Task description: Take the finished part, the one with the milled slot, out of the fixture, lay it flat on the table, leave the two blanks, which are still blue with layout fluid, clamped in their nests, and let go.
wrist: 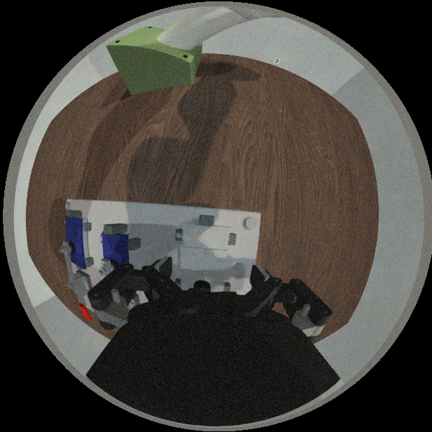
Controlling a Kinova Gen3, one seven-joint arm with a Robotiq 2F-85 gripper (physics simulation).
Note:
In view: my gripper (211,270), a finished part (204,250), a blue blank (114,246) and a blue blank (73,225).

